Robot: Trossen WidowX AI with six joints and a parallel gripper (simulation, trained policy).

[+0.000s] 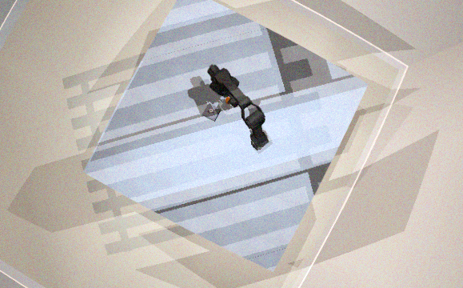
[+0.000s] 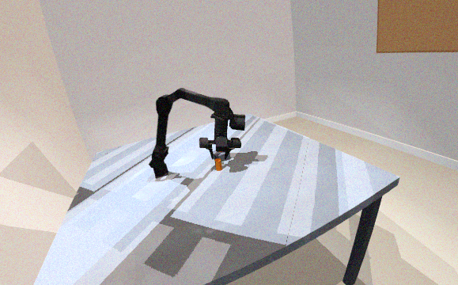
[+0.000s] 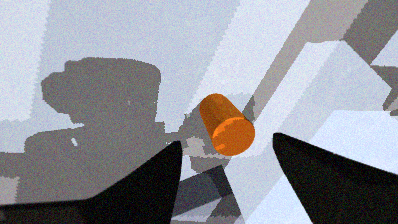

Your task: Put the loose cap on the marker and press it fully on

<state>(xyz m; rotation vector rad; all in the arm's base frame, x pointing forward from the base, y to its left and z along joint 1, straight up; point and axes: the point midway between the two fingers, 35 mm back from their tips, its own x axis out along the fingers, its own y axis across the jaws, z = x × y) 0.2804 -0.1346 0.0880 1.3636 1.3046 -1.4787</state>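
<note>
Now: gripper tip 30 mm above the orange cap and 10 mm past it. Round my gripper tip: holder block (100 mm to the left, 40 mm below, 40 mm ahead).
</note>
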